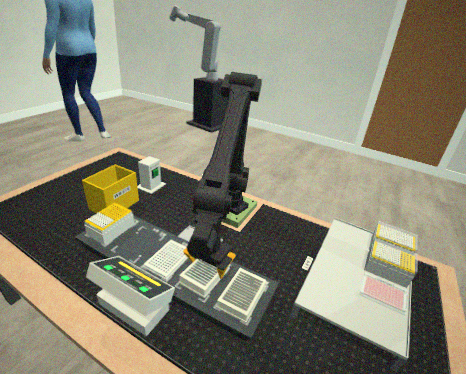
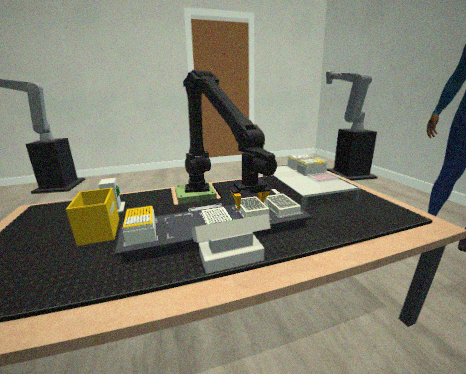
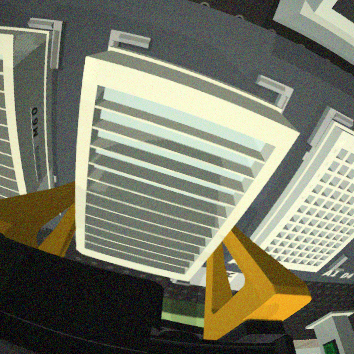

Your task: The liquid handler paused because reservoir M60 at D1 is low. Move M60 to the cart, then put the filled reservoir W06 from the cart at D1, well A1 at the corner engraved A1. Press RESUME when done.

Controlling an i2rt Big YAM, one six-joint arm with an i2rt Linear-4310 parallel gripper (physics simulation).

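Places are measured from the arm's base along level axes (x left, y back, z up), in metres.
Where they show: gripper, fingertip midpoint: (image 1: 209, 270) (image 3: 152, 201); arm's base, origin of the base link: (image 2: 197, 189) (image 3: 178, 328).
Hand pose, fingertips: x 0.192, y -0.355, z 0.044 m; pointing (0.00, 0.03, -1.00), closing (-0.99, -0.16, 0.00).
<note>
Each offset is from my fingertips to the top centre of the thing. "spot": to the spot under its first point.
A white reservoir with slanted channels @[dz +0.030, dx +0.002, dy -0.018 m] (image 1: 199, 278) (image 2: 253, 206) (image 3: 165, 165) is at the middle nest of the deck; its label is hidden, and pale blue shows in its channels. My gripper (image 1: 206, 264) (image 2: 251, 201) (image 3: 152, 201) is shut on it, one orange finger at each side. I cannot tell whether it rests fully in the nest. Reservoir M60 @[dz +0.020, dx +0.121, dy -0.001 m] (image 1: 243, 294) (image 2: 283, 205) (image 3: 32, 125) sits beside it at the deck's right end. The white cart @[dz +0.006, dx +0.357, dy +0.307 m] (image 1: 340, 295) (image 2: 312, 186) stands at the right. The panel @[spot: dz +0.060, dx -0.092, dy -0.188 m] (image 1: 131, 277) has three green buttons; their lettering is unreadable.
A white well plate @[dz +0.003, dx -0.123, dy -0.044 m] (image 1: 166, 260) (image 2: 216, 215) (image 3: 315, 210) sits on the deck's other side of the held reservoir. A tip box @[dz +0.053, dx -0.368, dy -0.087 m] (image 1: 109, 223) (image 2: 139, 224) and yellow waste bin @[dz +0.075, dx -0.552, dy +0.031 m] (image 1: 110, 188) (image 2: 93, 217) are at the left. The cart bears stacked tip boxes @[dz +0.071, dx +0.417, dy +0.369 m] (image 1: 394, 257) and a pink plate @[dz +0.015, dx +0.430, dy +0.261 m] (image 1: 385, 293).
</note>
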